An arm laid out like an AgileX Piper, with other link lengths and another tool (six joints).
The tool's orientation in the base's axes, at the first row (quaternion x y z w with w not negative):
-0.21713, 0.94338, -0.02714, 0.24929
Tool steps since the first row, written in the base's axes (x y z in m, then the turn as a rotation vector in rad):
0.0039, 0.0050, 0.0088, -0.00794, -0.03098, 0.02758
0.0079, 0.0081, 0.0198, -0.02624, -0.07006, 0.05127
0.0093, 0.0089, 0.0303, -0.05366, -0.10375, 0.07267
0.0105, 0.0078, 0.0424, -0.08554, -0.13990, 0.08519
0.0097, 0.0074, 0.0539, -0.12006, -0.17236, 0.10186
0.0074, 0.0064, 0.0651, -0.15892, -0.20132, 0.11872
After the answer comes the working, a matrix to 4 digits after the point.
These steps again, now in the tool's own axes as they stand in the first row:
-0.0092, 0.0016, -0.0055, 0.00667, -0.02927, -0.02971
-0.0187, 0.0010, -0.0130, 0.02664, -0.06113, -0.06147
-0.0249, -0.0005, -0.0215, 0.05251, -0.08415, -0.09532
-0.0309, -0.0039, -0.0316, 0.08698, -0.10620, -0.12370
-0.0354, -0.0057, -0.0420, 0.12005, -0.12454, -0.15677
-0.0383, -0.0075, -0.0530, 0.15494, -0.13802, -0.19190

The tool's axes in the first row as the columns of a matrix, in the base's axes (rounded; the answer above uses it unrounded):
-0.7814, -0.3961, 0.4821
-0.4232, 0.9042, 0.0571
-0.4586, -0.1595, -0.8742

